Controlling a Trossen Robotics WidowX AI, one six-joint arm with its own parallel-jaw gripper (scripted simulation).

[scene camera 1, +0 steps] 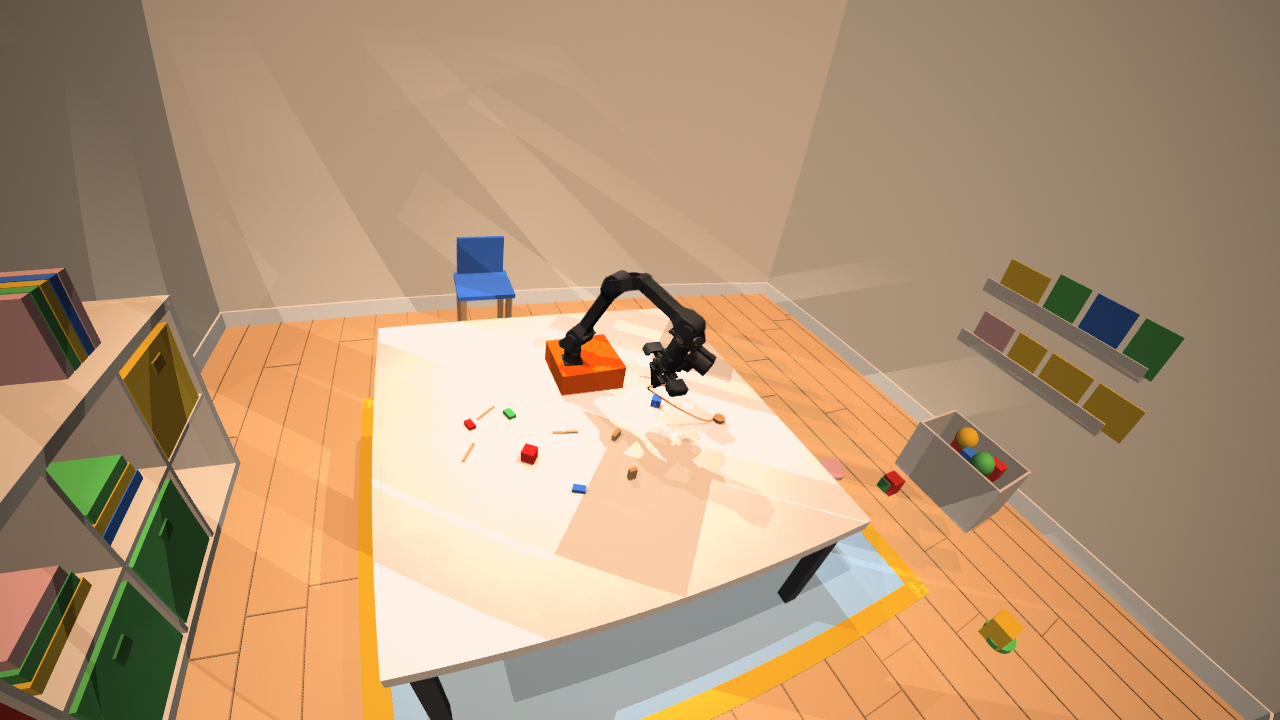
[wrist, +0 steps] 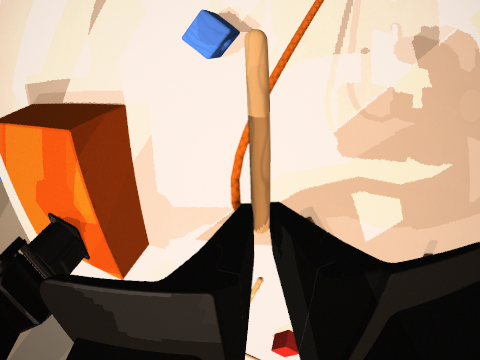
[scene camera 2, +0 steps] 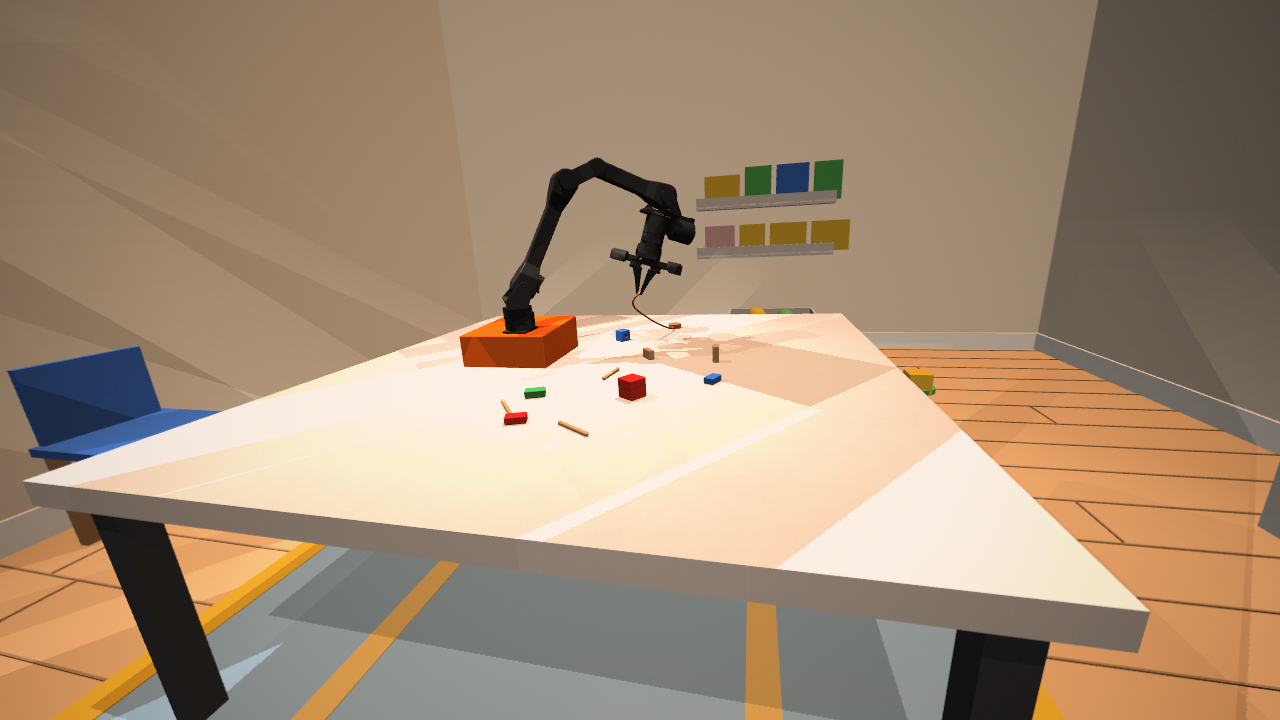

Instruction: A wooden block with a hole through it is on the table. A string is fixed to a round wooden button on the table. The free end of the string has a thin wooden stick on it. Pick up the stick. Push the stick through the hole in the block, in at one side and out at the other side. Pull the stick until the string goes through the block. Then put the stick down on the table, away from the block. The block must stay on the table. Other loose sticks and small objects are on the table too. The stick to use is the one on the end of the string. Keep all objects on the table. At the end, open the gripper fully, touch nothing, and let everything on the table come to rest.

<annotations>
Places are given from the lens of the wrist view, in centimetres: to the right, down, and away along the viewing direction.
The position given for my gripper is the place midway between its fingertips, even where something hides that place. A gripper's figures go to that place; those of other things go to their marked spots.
my gripper [wrist: 260, 212]: 1, 1, 10
thin wooden stick [wrist: 256, 48]: 1, -4, 7
</annotations>
